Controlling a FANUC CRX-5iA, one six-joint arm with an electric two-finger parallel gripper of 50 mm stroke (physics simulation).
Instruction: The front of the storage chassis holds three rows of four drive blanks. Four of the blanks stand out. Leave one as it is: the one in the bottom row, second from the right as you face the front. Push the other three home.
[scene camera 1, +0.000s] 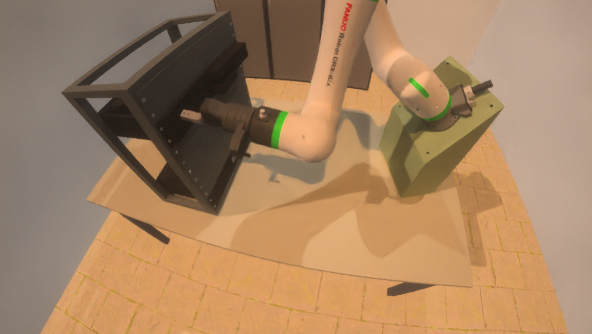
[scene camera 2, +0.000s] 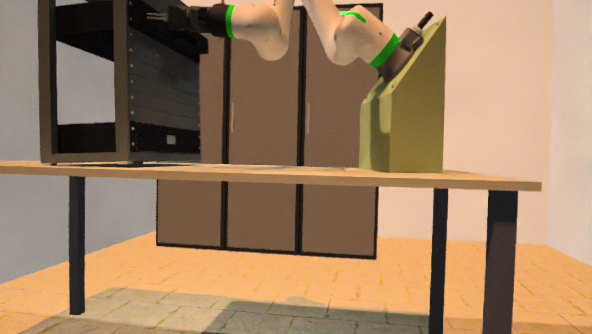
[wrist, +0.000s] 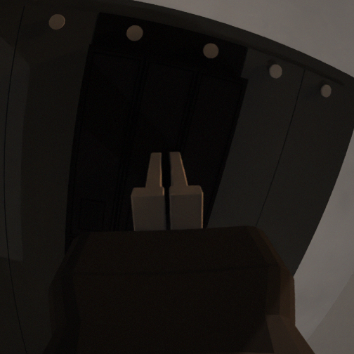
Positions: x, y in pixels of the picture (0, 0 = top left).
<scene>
The gripper (scene camera 1: 182, 114) is 63 cm from the lens. A black rack (scene camera 1: 206, 62) is 74 cm from the lens.
</scene>
